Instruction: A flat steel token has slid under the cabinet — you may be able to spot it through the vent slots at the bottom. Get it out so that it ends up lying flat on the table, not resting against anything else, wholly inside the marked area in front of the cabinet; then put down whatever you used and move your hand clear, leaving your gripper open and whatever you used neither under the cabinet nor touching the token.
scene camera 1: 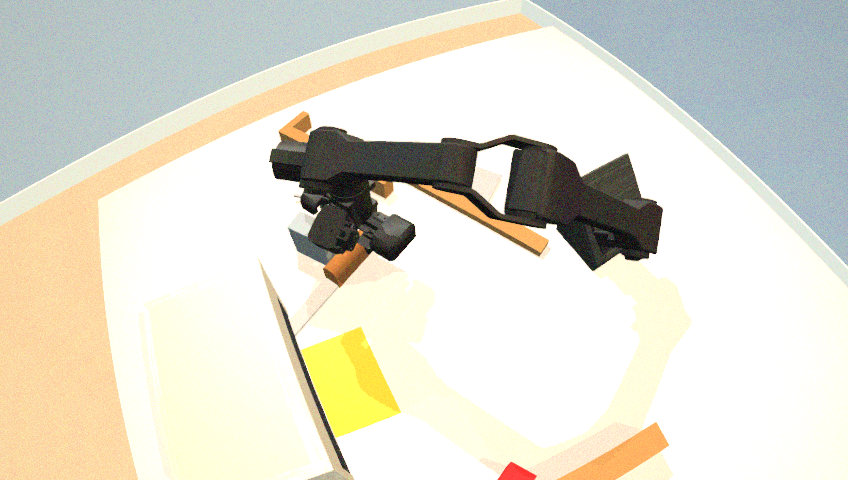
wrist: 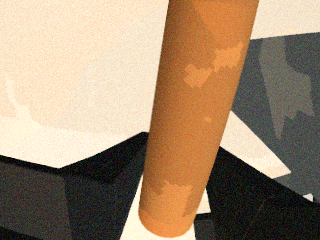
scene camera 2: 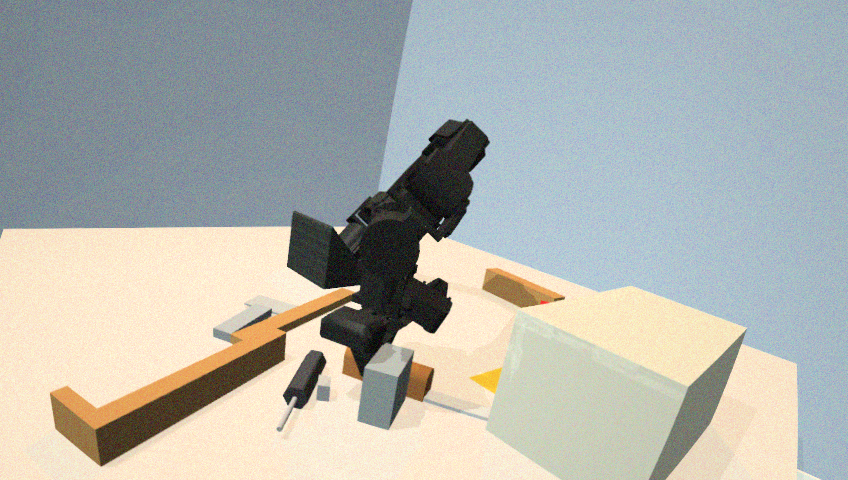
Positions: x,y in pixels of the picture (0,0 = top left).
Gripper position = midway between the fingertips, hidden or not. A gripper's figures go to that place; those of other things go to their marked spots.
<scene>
The gripper (scene camera 2: pixel 370 372): 0.59 m from the lens. An orange-handled tool (scene camera 2: pixel 421 376) is 0.55 m from the lens. A grey block (scene camera 2: pixel 386 377) is 0.47 m from the lens. A dark-handled pin tool (scene camera 2: pixel 298 392): 0.51 m from the lens. The marked spots on the orange-handled tool and the grey block are 0.09 m apart.
</scene>
